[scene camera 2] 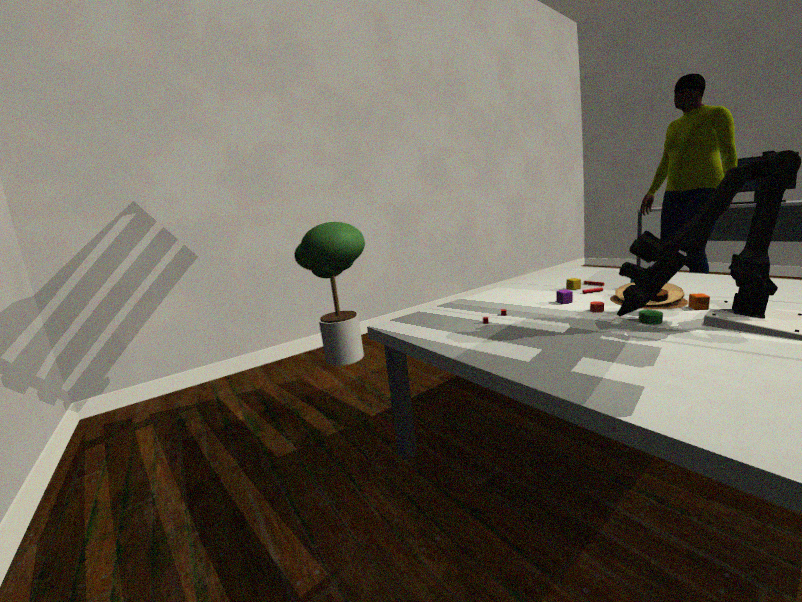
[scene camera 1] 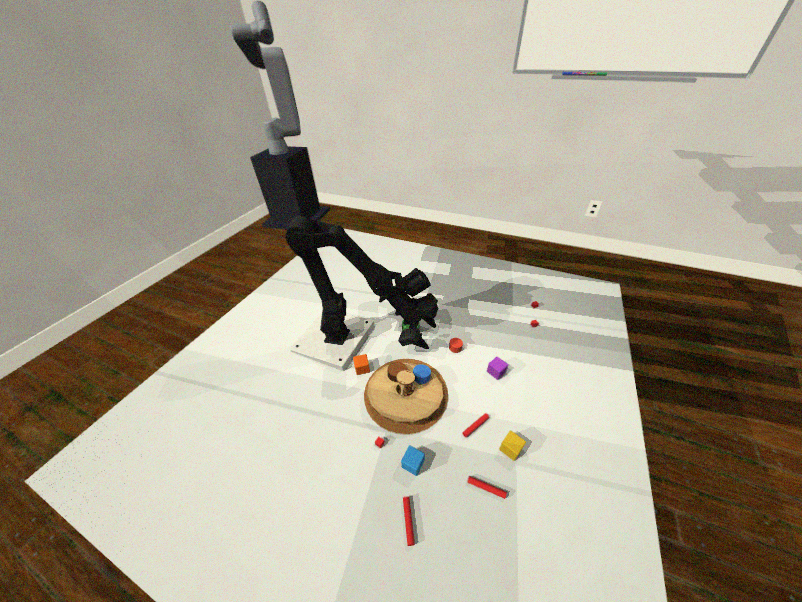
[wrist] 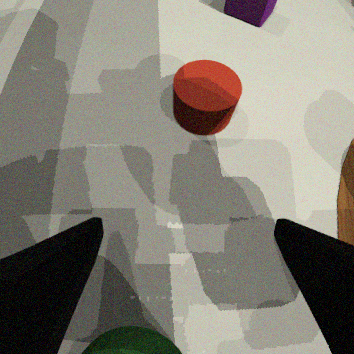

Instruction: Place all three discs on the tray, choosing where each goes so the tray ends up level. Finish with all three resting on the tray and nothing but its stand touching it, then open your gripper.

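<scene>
A red disc [scene camera 1: 456, 344] [scene camera 2: 596, 306] [wrist: 207, 86] lies on the table beyond my fingertips. A green disc [scene camera 1: 406, 327] [scene camera 2: 650, 316] [wrist: 132, 342] lies on the table, partly hidden by the arm in scene camera 1 and cut off at the wrist view's bottom edge. A blue disc [scene camera 1: 421, 372] rests on the light wooden tray [scene camera 1: 414, 408], beside a brown disc [scene camera 1: 397, 371] and the central post [scene camera 1: 405, 382]. The tray looks slightly tilted over a darker round base [wrist: 346, 200]. My gripper [scene camera 1: 430, 335] [wrist: 190, 226] is open and empty, low over the table between the green and red discs.
An orange cube [scene camera 1: 361, 364] [scene camera 2: 698, 301] is near the tray and arm base. A purple cube [scene camera 1: 497, 368] [scene camera 2: 564, 296] [wrist: 250, 9], yellow cube [scene camera 1: 512, 445], blue cube [scene camera 1: 412, 460], red sticks [scene camera 1: 476, 425] and small red cubes [scene camera 1: 534, 323] lie around.
</scene>
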